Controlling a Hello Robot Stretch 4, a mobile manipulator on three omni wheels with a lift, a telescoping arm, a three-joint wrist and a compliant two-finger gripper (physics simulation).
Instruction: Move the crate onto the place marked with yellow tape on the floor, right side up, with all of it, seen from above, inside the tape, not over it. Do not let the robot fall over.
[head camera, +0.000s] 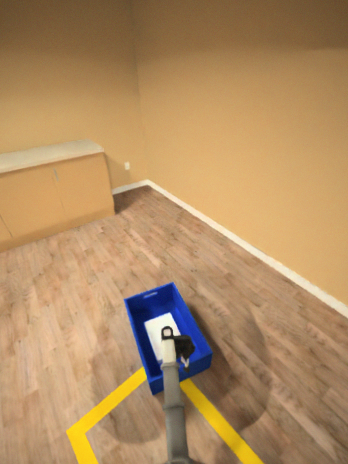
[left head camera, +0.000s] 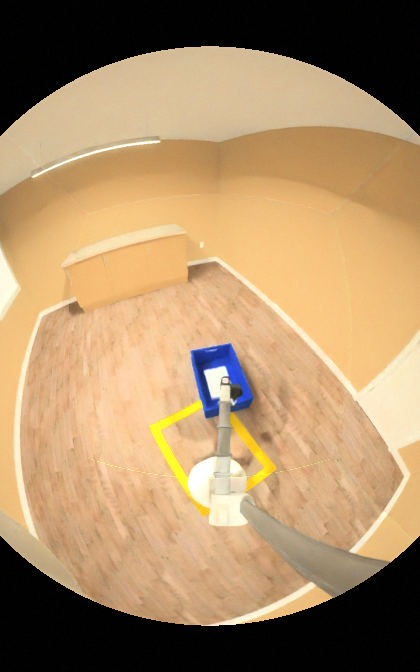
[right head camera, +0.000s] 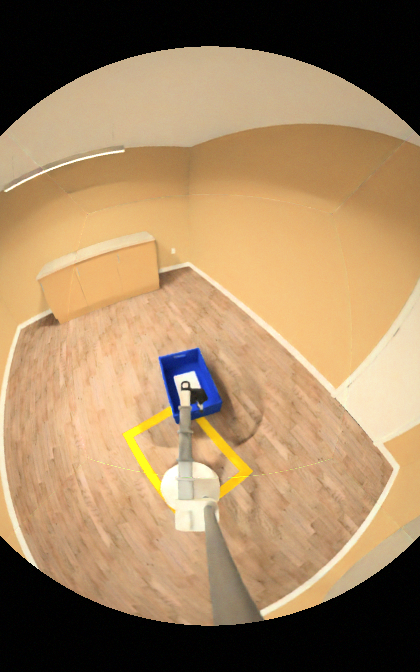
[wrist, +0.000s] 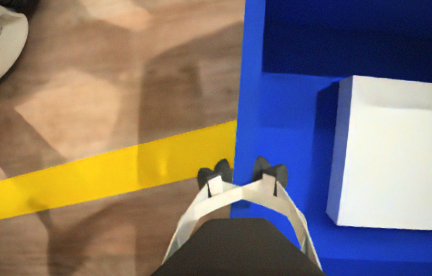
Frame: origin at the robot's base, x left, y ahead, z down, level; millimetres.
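Where they show: gripper, fingertip midpoint: (head camera: 184, 367) (wrist: 242, 173).
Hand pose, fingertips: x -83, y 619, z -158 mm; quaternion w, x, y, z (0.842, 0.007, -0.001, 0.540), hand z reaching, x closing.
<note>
After its pixels a point has its place.
The blue crate (head camera: 192, 325) {x -176, y 883, z -139 mm} (left head camera: 236, 370) (right head camera: 210, 385) (wrist: 290, 100) {x 19, y 660, z 9 mm} is right side up, with a white block (head camera: 157, 330) {x 68, y 929, z -44 mm} (left head camera: 215, 380) (right head camera: 186, 379) (wrist: 390, 150) {x 1, y 809, z -44 mm} inside. Its near end covers the far corner of the yellow tape outline (head camera: 110, 398) {x 375, y 559, z 26 mm} (left head camera: 171, 454) (right head camera: 144, 462) (wrist: 185, 157) {x -129, y 537, z 27 mm}; most of the crate is beyond the tape. My gripper (head camera: 185, 364) {x -83, y 619, z -158 mm} (left head camera: 233, 401) (right head camera: 201, 406) (wrist: 242, 173) {x -83, y 619, z -158 mm} is shut on the crate's near end wall, one finger on each side. Whether the crate's bottom touches the floor, I cannot tell.
My round white base (left head camera: 200, 482) (right head camera: 172, 485) stands over the near part of the tape outline. A low cabinet (head camera: 82, 187) {x 842, y 2515, z -487 mm} (left head camera: 130, 267) (right head camera: 105, 275) stands by the far wall at the left. A long wall (head camera: 250, 150) {x -848, y 1932, z -978 mm} (left head camera: 285, 250) (right head camera: 260, 250) runs along the right.
</note>
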